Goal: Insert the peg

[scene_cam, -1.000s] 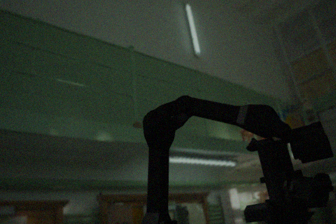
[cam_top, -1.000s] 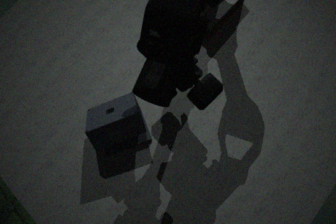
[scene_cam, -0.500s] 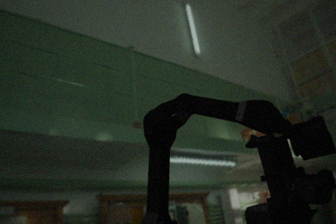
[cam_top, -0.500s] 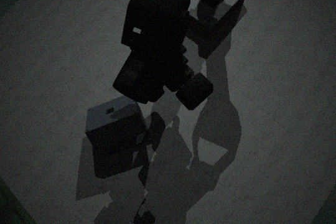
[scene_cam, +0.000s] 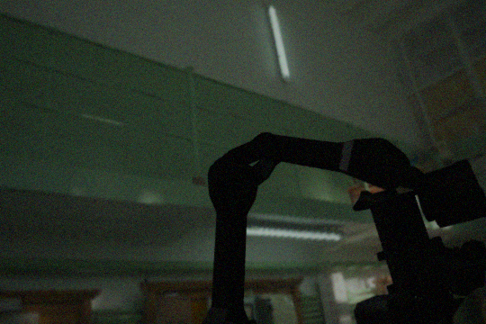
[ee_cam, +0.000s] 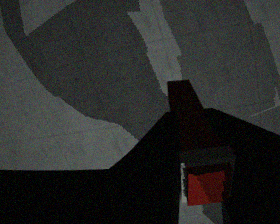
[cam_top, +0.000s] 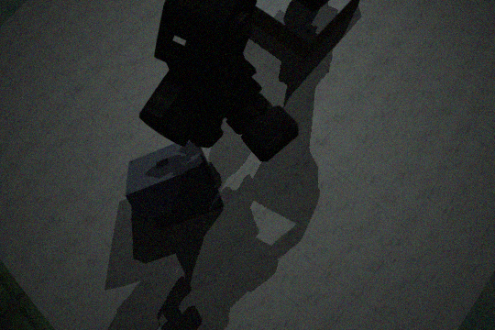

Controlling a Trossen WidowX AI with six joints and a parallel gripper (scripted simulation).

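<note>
The sloped dark panel is 140 mm ahead of my gripper tip, 50 mm below it and 40 mm to the right of it. The rest, counted from my gripper tip: red peg: 20 mm above.
</note>
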